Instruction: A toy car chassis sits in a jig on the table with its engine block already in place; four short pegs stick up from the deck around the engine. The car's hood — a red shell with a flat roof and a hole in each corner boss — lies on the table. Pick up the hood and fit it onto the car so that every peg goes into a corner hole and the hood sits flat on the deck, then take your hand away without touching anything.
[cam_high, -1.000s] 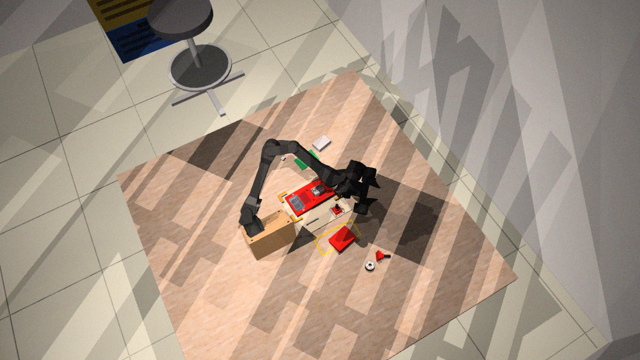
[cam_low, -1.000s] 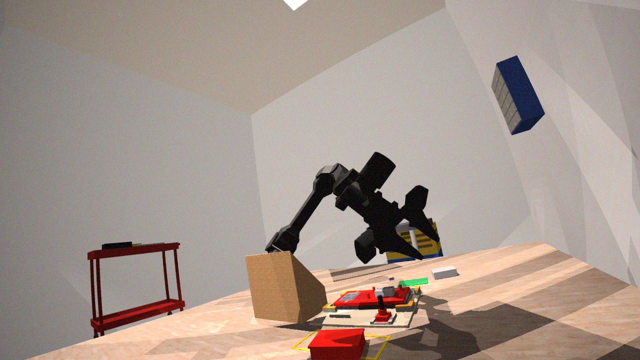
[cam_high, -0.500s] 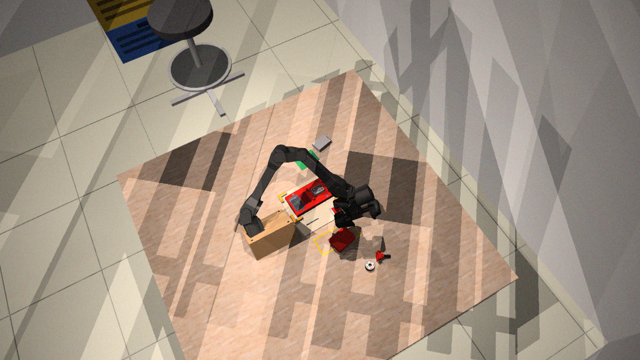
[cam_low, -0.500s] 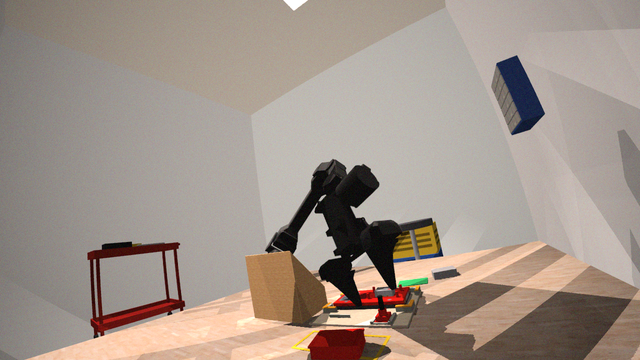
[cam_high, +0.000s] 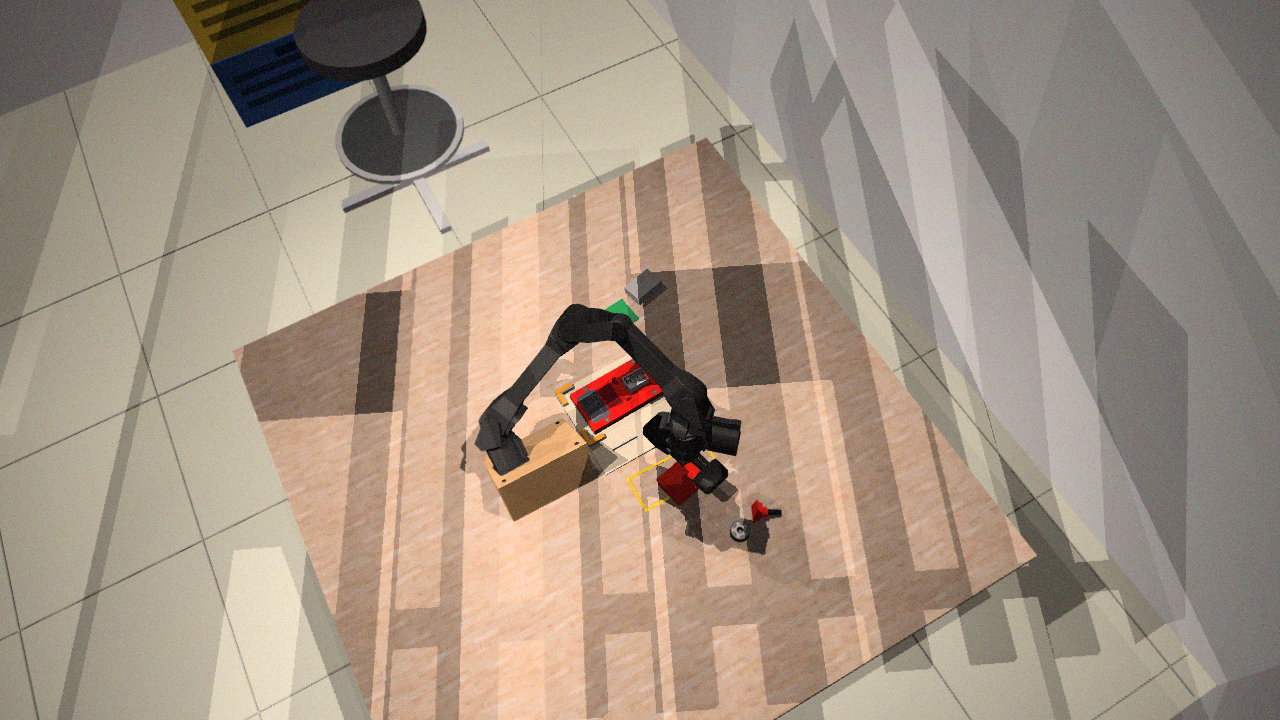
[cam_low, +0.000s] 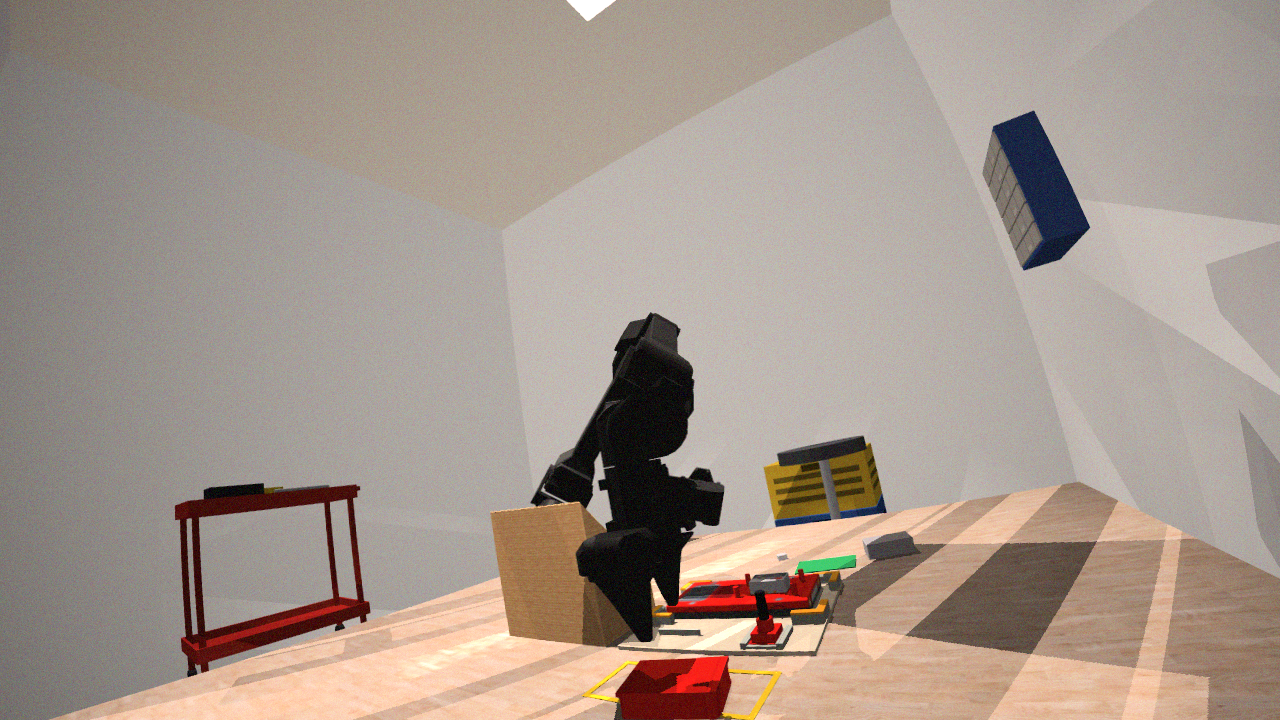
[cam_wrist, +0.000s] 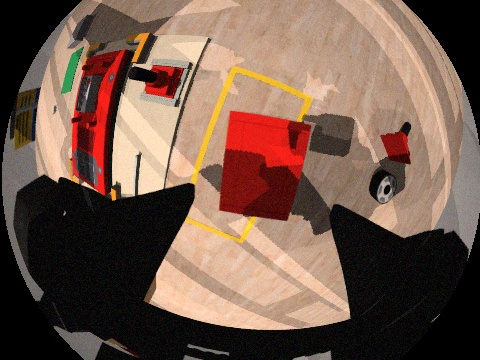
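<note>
The red hood lies 60 mm below my gripper tip. From my gripper tip the other things lie so: wheel 160 mm to the right, 70 mm below, 30 mm ahead; then grey engine block 250 mm to the left, 50 mm below, 40 mm ahead; then jig plate 230 mm to the left, 70 mm below, 10 mm ahead.
</note>
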